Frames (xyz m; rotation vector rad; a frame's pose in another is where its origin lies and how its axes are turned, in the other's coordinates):
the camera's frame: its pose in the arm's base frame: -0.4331 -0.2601 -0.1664 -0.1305 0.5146 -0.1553
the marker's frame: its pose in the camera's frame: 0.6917 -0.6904 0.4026 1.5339 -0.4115 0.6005
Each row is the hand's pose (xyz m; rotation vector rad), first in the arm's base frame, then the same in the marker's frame.
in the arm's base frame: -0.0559 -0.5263 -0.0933 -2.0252 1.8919 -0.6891
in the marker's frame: -0.3377 0.0448 -0.5025 1.5174 -0.9313 1.4940
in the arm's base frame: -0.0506 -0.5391 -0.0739 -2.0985 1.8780 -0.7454
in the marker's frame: -0.3302 0.0618 -0.4875 1.4781 -0.8630 1.4720
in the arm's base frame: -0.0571 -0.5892 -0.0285 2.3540 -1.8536 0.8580
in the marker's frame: -0.3317 0.1015 -0.4324 1.2805 -0.6964 1.3447
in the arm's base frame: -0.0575 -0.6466 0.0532 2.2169 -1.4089 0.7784
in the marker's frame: -0.3228 0.1754 -0.3659 0.9958 -0.4838 1.1097
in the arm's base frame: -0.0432 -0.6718 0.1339 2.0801 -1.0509 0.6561
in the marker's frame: -0.2990 0.2503 -0.3315 0.7624 -0.3306 0.8699
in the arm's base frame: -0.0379 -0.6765 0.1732 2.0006 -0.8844 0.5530
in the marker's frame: -0.2891 0.2879 -0.3223 0.6412 -0.2812 0.7254
